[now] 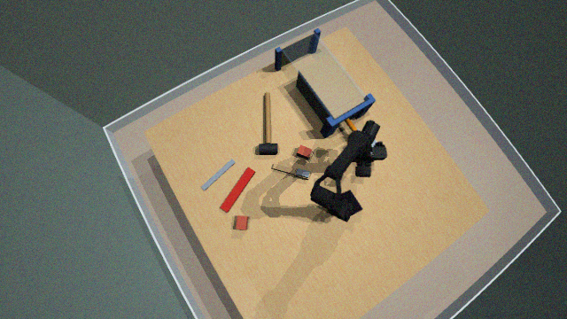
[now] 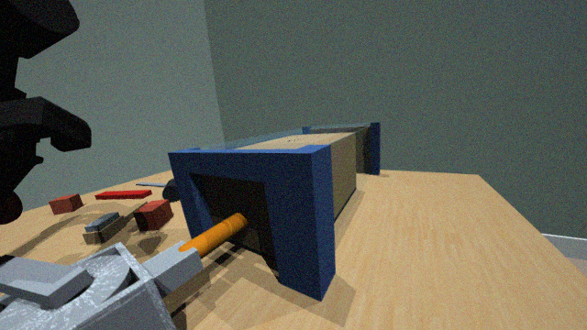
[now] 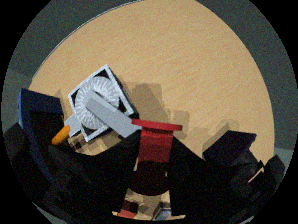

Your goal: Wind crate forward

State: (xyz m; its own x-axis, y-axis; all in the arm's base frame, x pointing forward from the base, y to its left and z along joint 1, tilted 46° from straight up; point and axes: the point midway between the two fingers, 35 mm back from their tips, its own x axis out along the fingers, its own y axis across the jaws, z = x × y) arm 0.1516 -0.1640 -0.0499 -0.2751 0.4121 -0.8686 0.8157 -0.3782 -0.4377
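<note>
Right now the grey winch is 100 mm below my gripper tip, 80 mm to the right of it and 40 mm ahead of it. Round my gripper tip: red grip: 10 mm to the left, 10 mm ahead; brush-like tool: 290 mm to the left, 120 mm ahead, 110 mm below; blue frame: 220 mm ahead, 60 mm to the right, 30 mm below.
</note>
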